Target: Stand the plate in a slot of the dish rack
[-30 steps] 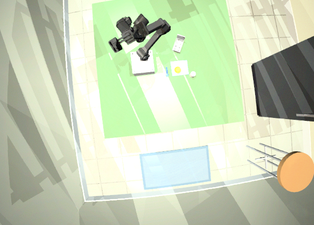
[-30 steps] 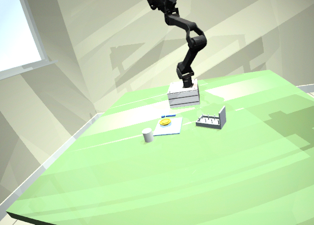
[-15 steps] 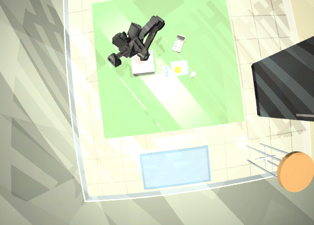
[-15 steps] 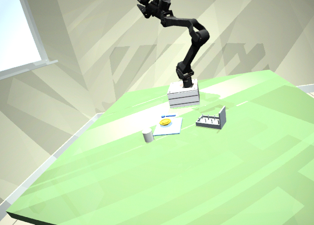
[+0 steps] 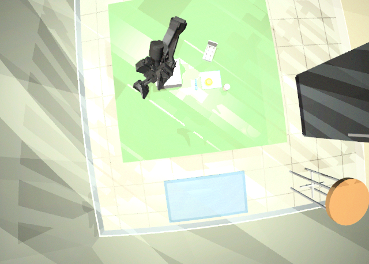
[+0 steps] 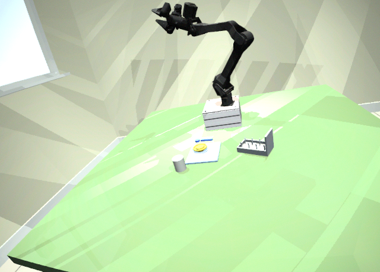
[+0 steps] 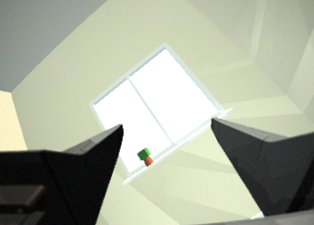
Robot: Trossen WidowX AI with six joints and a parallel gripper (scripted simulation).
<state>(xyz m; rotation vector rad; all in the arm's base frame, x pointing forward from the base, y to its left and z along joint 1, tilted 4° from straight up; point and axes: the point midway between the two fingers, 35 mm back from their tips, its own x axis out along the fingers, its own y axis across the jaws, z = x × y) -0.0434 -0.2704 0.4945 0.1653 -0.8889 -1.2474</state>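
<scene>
Now: gripper tip 30 cm short of the yellow plate, 22 cm to the right of it and 60 cm above it. Also, from my gripper tip: dish rack: 30 cm ahead, 45 cm to the left, 60 cm below; pale blue mat: 32 cm ahead, 25 cm to the left, 62 cm below.
</scene>
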